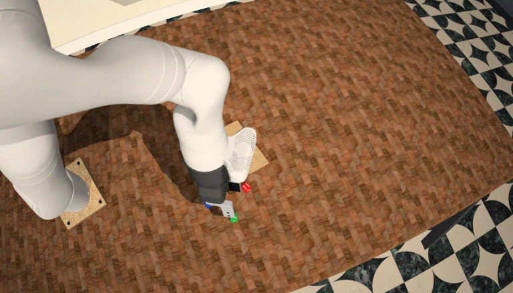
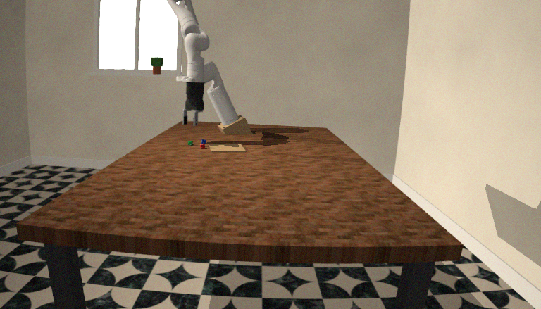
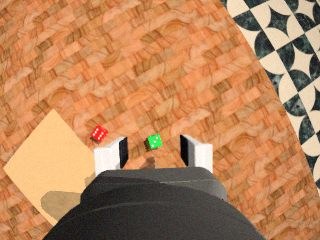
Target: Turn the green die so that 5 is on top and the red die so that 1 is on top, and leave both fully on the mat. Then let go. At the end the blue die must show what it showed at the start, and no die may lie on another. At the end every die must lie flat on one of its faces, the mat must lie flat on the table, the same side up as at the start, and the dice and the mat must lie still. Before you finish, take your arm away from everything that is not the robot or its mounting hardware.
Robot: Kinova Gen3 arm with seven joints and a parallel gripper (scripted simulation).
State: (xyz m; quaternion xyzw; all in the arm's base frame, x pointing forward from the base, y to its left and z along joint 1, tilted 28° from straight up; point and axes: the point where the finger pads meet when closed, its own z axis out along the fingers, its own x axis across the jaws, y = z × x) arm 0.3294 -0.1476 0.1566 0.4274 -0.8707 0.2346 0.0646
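Now: the green die 100 mm below my hand. Also, from my hand: tan mat 60 mm ahead, 150 mm to the left, 100 mm below; then red die 50 mm ahead, 50 mm to the left, 100 mm below; then blue die 40 mm behind, 60 mm to the left, 100 mm below.
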